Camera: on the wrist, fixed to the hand. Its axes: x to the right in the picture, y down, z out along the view.
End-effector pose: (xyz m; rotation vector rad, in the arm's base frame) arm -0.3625 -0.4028 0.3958 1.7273 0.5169 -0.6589
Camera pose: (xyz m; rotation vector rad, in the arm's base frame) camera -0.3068 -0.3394 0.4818 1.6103 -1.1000 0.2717
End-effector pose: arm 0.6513 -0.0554 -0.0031 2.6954 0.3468 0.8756
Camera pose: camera 0.5984 -0.1204 0.0834 -2.1728 1.6168 -0.5451
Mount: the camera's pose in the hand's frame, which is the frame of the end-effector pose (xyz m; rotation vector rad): -0.0158 0.0826 -0.0863 0.1983 -0.2527 1.6017
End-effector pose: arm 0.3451 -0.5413 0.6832 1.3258 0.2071 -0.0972
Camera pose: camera 0.3370 -0.4384 0.7454 1.3236 -1.1138 1.0781
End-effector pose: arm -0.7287 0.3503 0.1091 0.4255 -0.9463 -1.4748
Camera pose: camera -0.6084 0.3485 0.1162 -0.3937 -1.1513 0.0422
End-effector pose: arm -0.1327 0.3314 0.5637 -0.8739 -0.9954 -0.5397
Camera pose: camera -0.0366 0.3058 0.4957 -1.2618 -0.2990 1.0242
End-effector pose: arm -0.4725 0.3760 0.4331 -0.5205 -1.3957 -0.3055
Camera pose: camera -0.3604 0.4001 0.3962 -1.3406 -0.8502 1.1998
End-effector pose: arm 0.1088 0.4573 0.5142 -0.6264 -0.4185 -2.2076
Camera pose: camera 0.1552 0.3728 0.4419 -0.7260 -0.1199 -0.5637
